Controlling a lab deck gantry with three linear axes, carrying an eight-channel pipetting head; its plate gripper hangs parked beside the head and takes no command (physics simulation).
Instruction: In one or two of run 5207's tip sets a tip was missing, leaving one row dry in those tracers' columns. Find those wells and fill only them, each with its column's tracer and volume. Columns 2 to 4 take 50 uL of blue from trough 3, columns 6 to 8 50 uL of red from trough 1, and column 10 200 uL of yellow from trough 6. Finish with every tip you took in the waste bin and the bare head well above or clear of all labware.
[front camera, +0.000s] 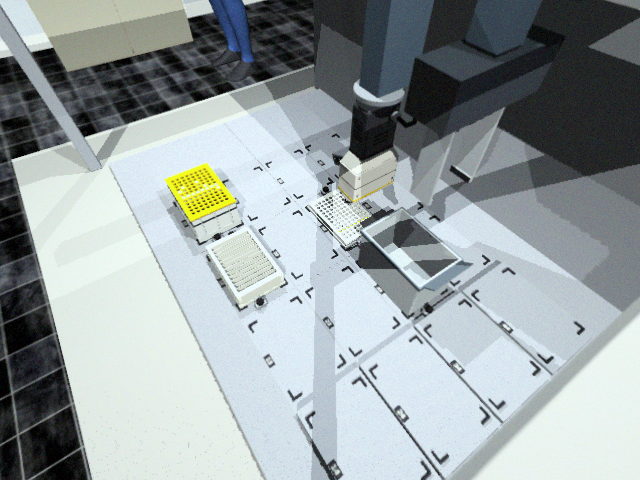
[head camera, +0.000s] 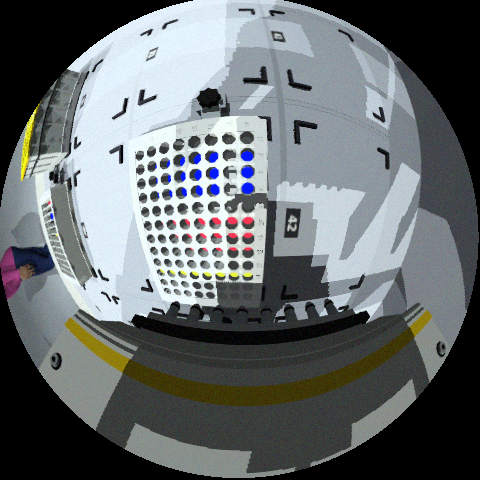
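The white well plate (front camera: 353, 240) (head camera: 197, 127) stands beside the waste bin (front camera: 445, 275). In the head view, blue shows in three columns, but none shows in their second wells from the right. Red shows in three other columns, mostly at the right; their left wells are too oblique to tell. One column shows yellow across. The pipetting head (front camera: 368, 173) (head camera: 245, 365) hangs low at the plate's far end; its dark nozzles show no clear tips, and their lower ends are hidden. The yellow tip rack (front camera: 201, 191) (head camera: 30, 145) and white trough block (front camera: 245, 266) stand left. The parked gripper (front camera: 443, 187) is open and empty.
A grey vertical column (front camera: 395, 46) carries the head. A dark gantry box (front camera: 439, 77) hangs close to its right. Black knobs (front camera: 260, 301) (head camera: 209, 97) stand at the carriers' edges. A person (front camera: 240, 41) (head camera: 25, 270) stands beyond the deck.
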